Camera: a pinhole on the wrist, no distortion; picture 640 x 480 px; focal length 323.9 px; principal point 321.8 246.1 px. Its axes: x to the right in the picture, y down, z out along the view. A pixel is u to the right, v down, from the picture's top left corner.
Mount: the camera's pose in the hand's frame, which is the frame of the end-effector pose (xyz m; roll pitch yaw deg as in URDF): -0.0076 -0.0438 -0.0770 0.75 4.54 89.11
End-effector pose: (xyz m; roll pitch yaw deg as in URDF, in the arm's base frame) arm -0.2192 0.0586 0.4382 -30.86 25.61 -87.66
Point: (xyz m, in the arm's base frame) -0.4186 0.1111 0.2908
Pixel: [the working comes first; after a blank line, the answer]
In the camera's frame: -0.0307 -0.0195 -0.1634

behind the camera
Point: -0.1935 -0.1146 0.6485
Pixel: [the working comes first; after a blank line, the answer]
In the camera's frame: -0.0996 -0.0708 0.3080

217 172
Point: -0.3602 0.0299 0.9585
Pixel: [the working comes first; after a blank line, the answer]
In the camera's frame: -0.3588 0.1966 0.3857

21 411
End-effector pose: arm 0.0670 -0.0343 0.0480 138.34 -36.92 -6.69
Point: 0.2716 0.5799 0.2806
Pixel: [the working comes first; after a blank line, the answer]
In the camera's frame: -0.3201 -0.2640 -0.4475

behind the camera
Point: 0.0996 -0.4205 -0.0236
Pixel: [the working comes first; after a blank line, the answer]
In the camera's frame: 0.2259 -0.0168 0.4264

493 233
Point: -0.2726 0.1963 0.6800
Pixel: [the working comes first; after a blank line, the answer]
In the camera's frame: 0.4304 -0.0974 -0.5563

behind the camera
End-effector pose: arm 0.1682 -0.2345 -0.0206 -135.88 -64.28 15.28
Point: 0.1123 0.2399 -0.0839
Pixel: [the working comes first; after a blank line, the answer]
In the camera's frame: -0.2684 0.0209 0.4515

129 261
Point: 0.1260 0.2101 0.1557
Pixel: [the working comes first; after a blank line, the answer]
In the camera's frame: -0.3033 -0.1992 0.3576

47 66
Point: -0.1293 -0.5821 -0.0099
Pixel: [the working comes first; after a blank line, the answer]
In the camera's frame: 0.0130 0.1423 -0.3520

behind the camera
